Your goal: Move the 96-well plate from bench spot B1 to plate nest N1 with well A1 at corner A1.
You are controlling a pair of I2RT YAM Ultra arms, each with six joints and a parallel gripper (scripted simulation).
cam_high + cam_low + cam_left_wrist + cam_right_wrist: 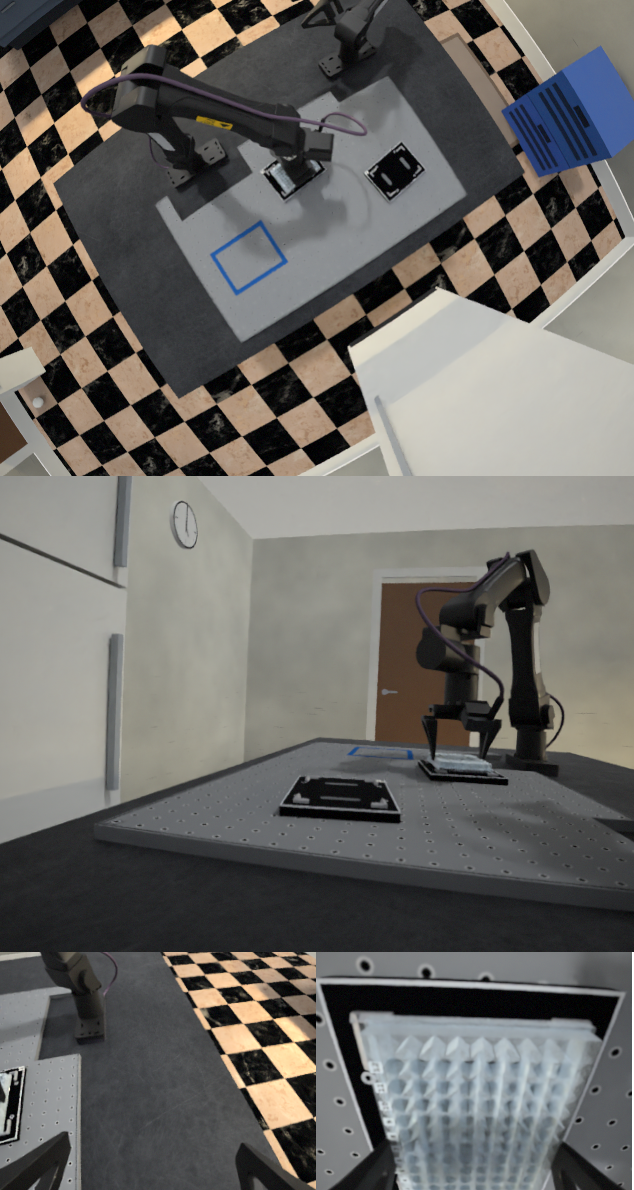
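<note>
The clear 96-well plate lies 260 mm ahead of my left hand, 220 mm to the right of it and 200 mm below it.
</note>
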